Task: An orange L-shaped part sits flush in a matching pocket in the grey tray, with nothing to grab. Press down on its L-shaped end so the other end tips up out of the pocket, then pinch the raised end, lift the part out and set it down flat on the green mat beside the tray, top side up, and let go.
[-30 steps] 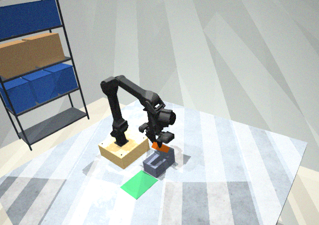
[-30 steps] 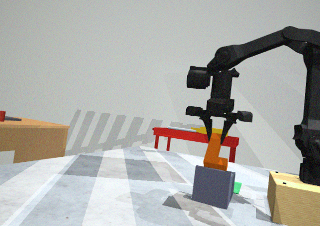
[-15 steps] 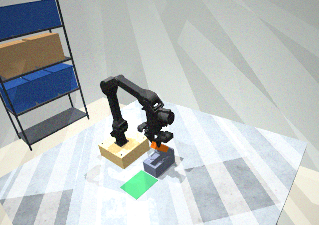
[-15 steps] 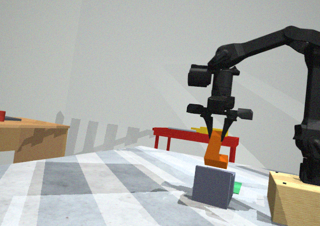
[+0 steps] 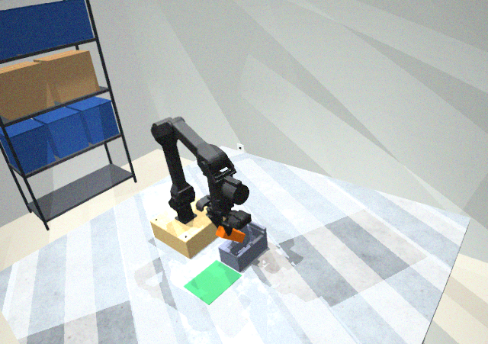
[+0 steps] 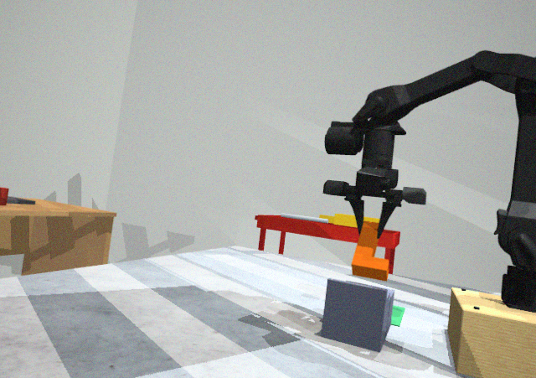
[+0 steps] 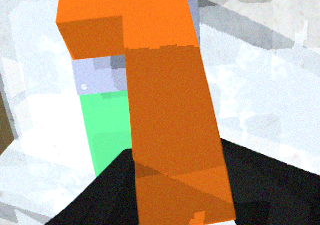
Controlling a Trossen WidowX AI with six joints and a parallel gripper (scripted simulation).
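The green mat lies 10 mm behind my gripper tip, 80 mm to the right of it and 170 mm below it. Also, from my gripper tip: grey tray 10 mm behind, 80 mm to the left, 170 mm below; then orange L-shaped part 20 mm behind, 30 mm to the left, 30 mm below.
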